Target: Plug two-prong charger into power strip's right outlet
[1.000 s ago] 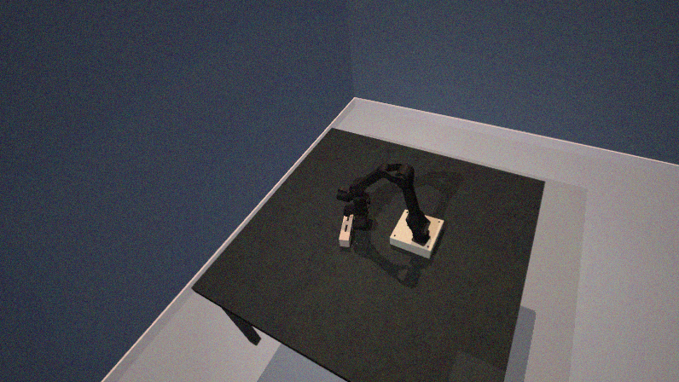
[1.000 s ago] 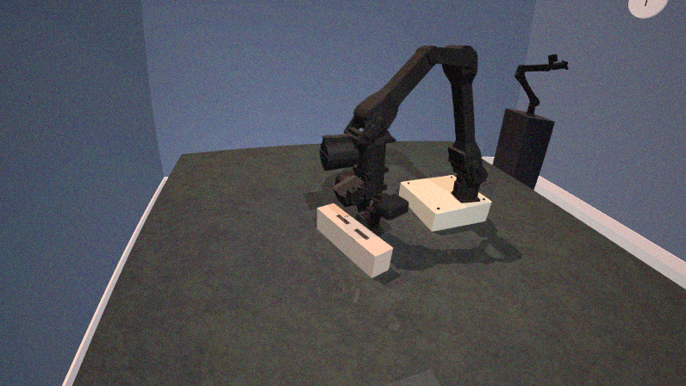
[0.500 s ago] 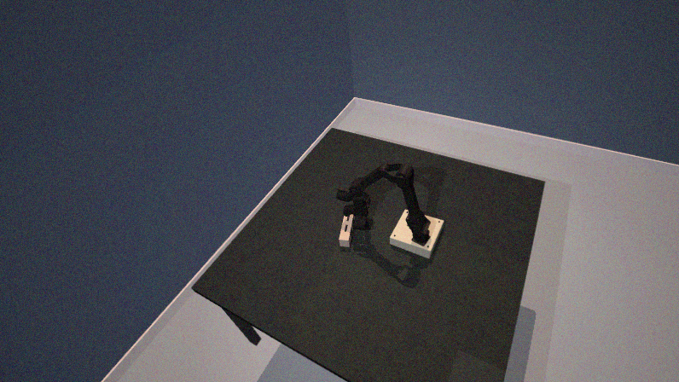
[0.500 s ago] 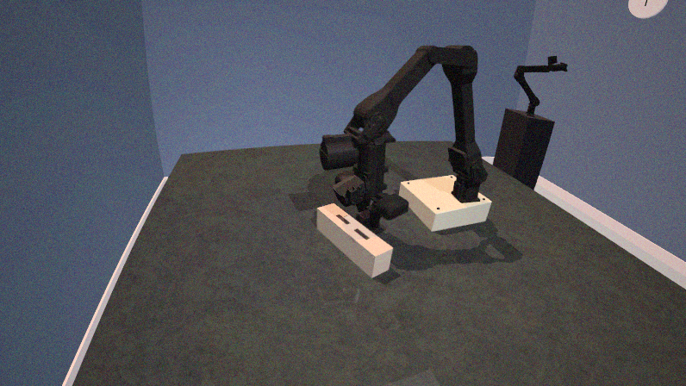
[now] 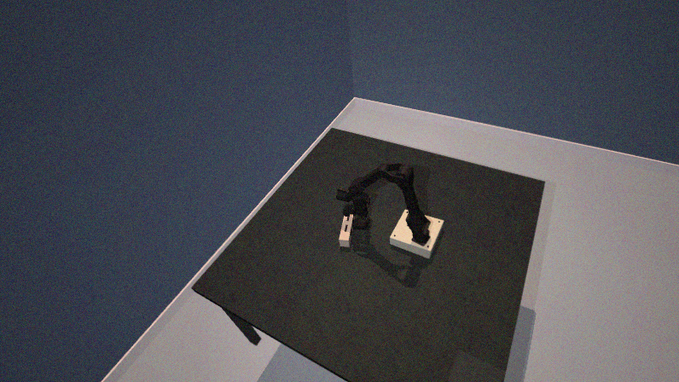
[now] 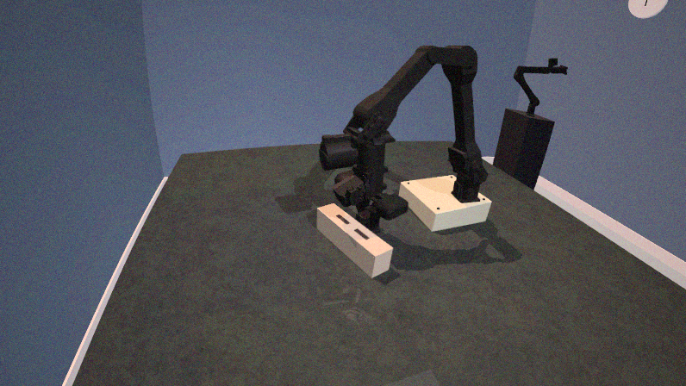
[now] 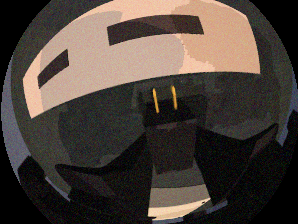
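Now: gripper tip 2 cm short of the dark charger, 1 cm to the right of it and 1 cm below it.
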